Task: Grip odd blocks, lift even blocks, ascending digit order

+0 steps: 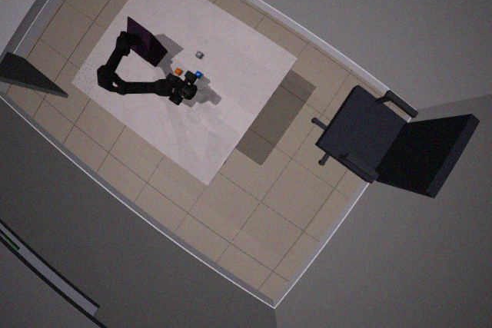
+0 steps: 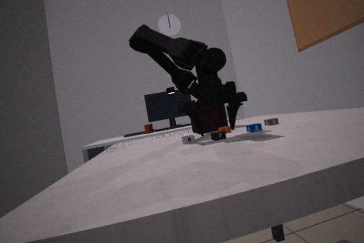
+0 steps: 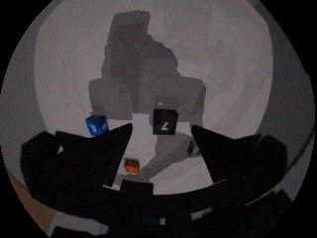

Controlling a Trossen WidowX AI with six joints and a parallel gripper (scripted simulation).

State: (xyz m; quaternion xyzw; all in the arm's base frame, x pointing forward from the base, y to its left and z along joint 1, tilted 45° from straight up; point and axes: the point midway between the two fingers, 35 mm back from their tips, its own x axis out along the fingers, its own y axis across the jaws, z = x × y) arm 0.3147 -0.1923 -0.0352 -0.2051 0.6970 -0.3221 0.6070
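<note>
Right now the black block is 1 cm below my gripper tip. Also, from my gripper tip: light grey block (7 cm to the right, 6 cm behind, 1 cm below); blue block (11 cm to the left, 1 cm below); orange block (11 cm behind, 8 cm to the left, 1 cm below).
</note>
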